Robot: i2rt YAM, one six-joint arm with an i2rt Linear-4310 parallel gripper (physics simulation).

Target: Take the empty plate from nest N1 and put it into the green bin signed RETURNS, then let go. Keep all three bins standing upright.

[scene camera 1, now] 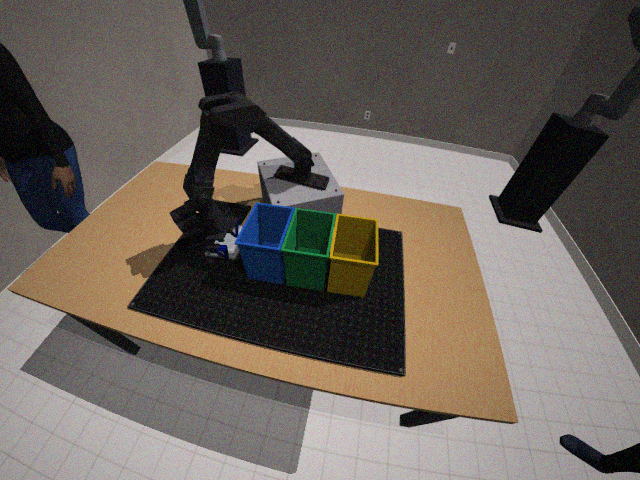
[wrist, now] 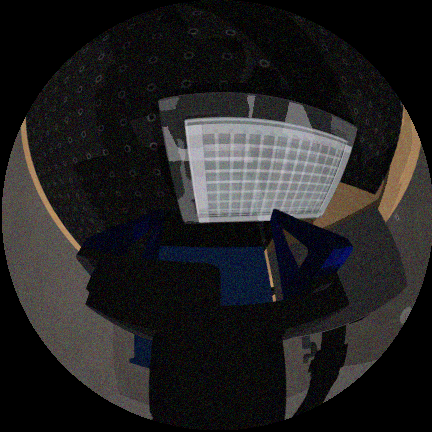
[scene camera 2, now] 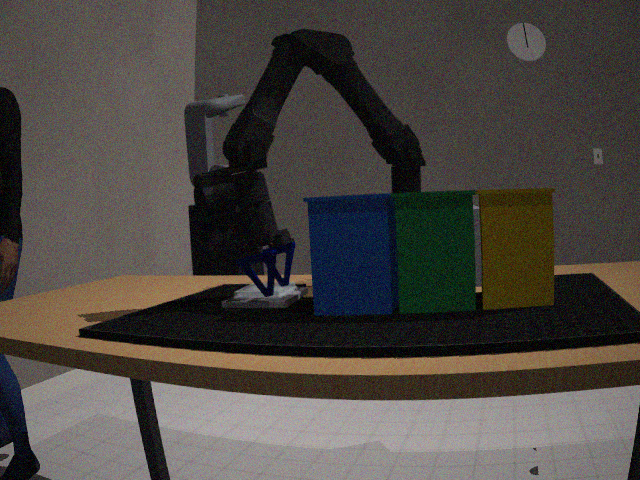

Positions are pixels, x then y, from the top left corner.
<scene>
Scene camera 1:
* gripper: 231, 247
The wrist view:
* gripper: 216, 214
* gridded plate: 241, 168
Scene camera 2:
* gripper: 277, 291
</scene>
